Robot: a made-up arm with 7 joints. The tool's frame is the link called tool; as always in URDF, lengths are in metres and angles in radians.
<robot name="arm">
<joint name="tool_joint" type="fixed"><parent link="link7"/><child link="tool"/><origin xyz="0 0 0"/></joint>
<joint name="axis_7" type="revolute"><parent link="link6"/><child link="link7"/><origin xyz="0.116 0.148 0" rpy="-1.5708 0 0"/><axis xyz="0 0 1"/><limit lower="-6.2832" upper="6.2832" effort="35" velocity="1.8"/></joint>
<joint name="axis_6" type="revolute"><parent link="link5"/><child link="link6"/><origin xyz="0 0 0" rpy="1.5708 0 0"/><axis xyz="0 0 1"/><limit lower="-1.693" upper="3.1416" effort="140" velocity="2"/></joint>
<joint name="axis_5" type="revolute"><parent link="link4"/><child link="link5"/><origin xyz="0.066 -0.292 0" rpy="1.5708 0 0"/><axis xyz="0 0 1"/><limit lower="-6.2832" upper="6.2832" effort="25" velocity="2.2"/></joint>
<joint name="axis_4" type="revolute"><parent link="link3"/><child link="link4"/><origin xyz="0.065 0 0" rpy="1.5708 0 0"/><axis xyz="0 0 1"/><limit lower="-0.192" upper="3.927" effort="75" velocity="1.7"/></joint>
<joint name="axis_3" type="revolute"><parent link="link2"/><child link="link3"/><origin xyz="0 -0.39 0" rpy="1.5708 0 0"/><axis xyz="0 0 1"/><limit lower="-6.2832" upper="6.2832" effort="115" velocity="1.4"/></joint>
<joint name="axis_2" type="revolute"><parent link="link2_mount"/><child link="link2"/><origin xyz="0 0 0" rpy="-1.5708 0 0"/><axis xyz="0 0 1"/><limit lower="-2.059" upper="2.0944" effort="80" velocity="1.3"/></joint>
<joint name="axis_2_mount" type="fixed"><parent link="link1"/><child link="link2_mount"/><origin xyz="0 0 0"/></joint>
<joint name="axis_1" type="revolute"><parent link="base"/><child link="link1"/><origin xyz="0 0 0.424"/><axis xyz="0 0 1"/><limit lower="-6.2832" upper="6.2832" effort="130" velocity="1.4"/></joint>
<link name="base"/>
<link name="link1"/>
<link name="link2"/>
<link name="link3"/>
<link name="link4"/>
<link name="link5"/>
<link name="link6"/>
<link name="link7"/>
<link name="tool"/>
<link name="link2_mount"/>
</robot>
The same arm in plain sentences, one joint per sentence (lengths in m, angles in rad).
The arm has seven revolute joints in a row. What follows holds with every joint at zero, and every direction is one of the base frame's.
Joint 1 sits 0.4240 m along +z from the base frame's origin and turns about +z, from -6.2832 to 6.2832 rad.
Joint 2 sits at the same point as joint 1 and turns about +y, from -2.0590 to 2.0944 rad.
Joint 3 sits 0.3900 m along +z from joint 2 and turns about +z, from -6.2832 to 6.2832 rad.
Joint 4 sits 0.0650 m along +x from joint 3 and turns about -y, from -0.1920 to 3.9270 rad.
Joint 5 sits 0.0660 m along +x and 0.2920 m along -z from joint 4 and turns about -z, from -6.2832 to 6.2832 rad.
Joint 6 sits at the same point as joint 5 and turns about +y, from -1.6930 to 3.1416 rad.
Joint 7 sits 0.1160 m along +x and 0.1480 m along -z from joint 6 and turns about -z, from -6.2832 to 6.2832 rad.
The tool frame, which is the frame that the pose is given for, sits at the same point as joint 7; its axes are the base frame's turned by roll -3.1416, pitch 0.0000 and yaw 0.0000 rad (as in URDF: about the fixed x, then y, then z).

